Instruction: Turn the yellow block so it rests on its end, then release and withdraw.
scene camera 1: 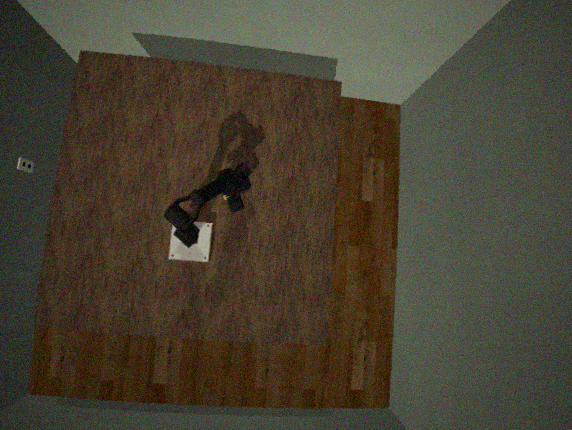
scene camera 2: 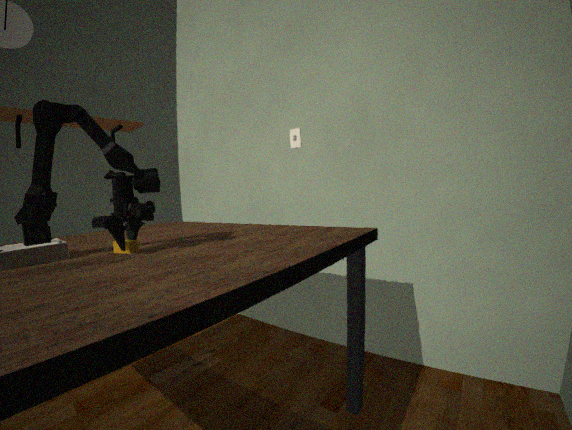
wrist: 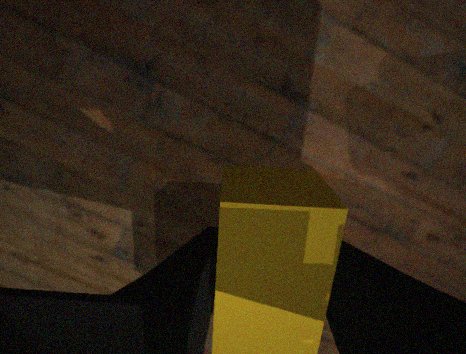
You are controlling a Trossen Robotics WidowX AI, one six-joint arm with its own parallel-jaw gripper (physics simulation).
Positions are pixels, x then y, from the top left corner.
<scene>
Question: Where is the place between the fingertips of the gripper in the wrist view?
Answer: At 265, 241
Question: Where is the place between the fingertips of the gripper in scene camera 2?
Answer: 128, 249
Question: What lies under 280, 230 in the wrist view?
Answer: A yellow block.
</scene>
